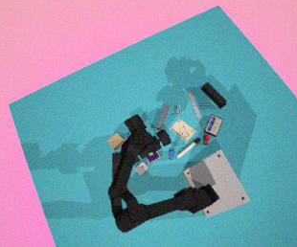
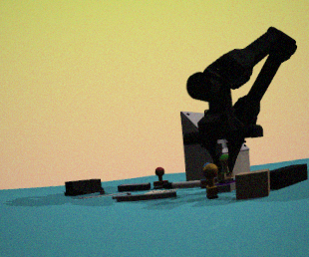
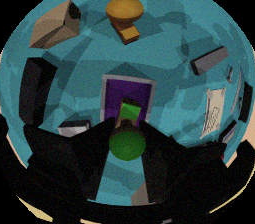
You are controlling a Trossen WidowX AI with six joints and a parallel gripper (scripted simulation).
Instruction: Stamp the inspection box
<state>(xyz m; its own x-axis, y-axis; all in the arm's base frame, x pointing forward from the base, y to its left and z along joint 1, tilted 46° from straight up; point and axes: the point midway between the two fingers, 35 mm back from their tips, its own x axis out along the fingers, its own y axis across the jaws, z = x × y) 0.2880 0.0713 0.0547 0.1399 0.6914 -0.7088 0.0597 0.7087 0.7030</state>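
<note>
Right now the green-knobbed stamp is right at my gripper tip. From my gripper tip the other things lie so: blue stamp 70 mm to the right, 60 mm behind, 20 mm below; orange-knobbed stamp 100 mm ahead, 20 mm below, 10 mm to the left; purple ink pad 30 mm below.
</note>
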